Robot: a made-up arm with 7 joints. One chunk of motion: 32 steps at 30 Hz.
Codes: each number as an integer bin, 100 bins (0 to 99) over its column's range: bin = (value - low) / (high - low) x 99, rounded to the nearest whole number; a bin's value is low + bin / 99 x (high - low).
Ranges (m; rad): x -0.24..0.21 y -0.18..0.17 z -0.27..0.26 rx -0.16..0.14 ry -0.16..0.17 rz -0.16..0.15
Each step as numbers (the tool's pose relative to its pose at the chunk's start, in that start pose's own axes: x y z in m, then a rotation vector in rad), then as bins.
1 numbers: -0.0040 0.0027 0.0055 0.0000 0.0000 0.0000
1 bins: 52 52 51 53 48 51
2 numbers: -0.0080 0.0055 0.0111 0.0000 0.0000 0.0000
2 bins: 51 52 53 53 48 51
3 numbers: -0.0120 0.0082 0.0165 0.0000 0.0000 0.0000
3 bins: 50 53 54 53 48 51
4 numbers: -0.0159 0.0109 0.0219 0.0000 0.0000 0.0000
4 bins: 49 54 55 53 48 51
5 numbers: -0.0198 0.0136 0.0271 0.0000 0.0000 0.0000
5 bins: 48 55 55 53 48 51
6 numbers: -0.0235 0.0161 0.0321 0.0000 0.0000 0.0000
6 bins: 48 55 56 53 48 51
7 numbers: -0.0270 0.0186 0.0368 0.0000 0.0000 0.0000
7 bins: 47 56 57 53 48 51
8 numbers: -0.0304 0.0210 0.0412 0.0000 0.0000 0.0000
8 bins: 46 57 58 53 48 51
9 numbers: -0.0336 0.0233 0.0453 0.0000 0.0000 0.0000
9 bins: 45 58 59 53 48 51
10 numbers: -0.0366 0.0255 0.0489 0.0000 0.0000 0.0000
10 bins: 45 58 60 53 48 51
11 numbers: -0.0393 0.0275 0.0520 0.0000 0.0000 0.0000
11 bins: 44 59 60 53 48 51
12 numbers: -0.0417 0.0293 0.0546 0.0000 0.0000 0.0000
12 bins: 44 59 61 53 48 51
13 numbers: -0.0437 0.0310 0.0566 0.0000 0.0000 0.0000
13 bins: 43 60 61 53 48 51
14 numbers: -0.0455 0.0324 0.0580 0.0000 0.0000 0.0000
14 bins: 43 60 61 53 48 51
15 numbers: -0.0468 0.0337 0.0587 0.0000 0.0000 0.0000
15 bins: 43 60 61 53 48 51
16 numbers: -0.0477 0.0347 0.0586 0.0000 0.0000 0.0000
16 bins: 42 61 61 53 48 51
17 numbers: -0.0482 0.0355 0.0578 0.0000 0.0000 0.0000
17 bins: 42 61 61 53 48 51
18 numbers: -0.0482 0.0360 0.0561 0.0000 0.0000 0.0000
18 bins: 42 61 61 53 48 51
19 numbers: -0.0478 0.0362 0.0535 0.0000 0.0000 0.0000
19 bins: 42 61 60 53 48 51
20 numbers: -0.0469 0.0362 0.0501 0.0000 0.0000 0.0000
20 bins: 42 61 60 53 48 51
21 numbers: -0.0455 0.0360 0.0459 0.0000 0.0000 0.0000
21 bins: 43 61 59 53 48 51
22 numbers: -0.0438 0.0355 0.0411 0.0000 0.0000 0.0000
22 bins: 43 61 58 53 48 51
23 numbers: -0.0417 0.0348 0.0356 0.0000 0.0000 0.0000
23 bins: 44 61 57 53 48 51
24 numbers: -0.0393 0.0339 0.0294 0.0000 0.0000 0.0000
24 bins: 44 61 56 53 48 51
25 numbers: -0.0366 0.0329 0.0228 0.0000 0.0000 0.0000
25 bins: 45 60 55 53 48 51
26 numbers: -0.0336 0.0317 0.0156 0.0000 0.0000 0.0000
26 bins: 45 60 53 53 48 51
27 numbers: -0.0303 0.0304 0.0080 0.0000 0.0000 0.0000
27 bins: 46 60 52 53 48 51
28 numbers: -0.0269 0.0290 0.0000 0.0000 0.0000 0.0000
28 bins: 47 59 50 53 48 51
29 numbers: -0.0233 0.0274 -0.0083 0.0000 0.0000 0.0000
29 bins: 48 59 49 53 48 51
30 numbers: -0.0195 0.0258 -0.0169 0.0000 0.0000 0.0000
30 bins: 49 58 47 53 48 51
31 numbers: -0.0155 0.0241 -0.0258 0.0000 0.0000 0.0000
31 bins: 49 58 46 53 48 51
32 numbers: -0.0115 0.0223 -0.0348 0.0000 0.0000 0.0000
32 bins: 50 57 44 53 48 51
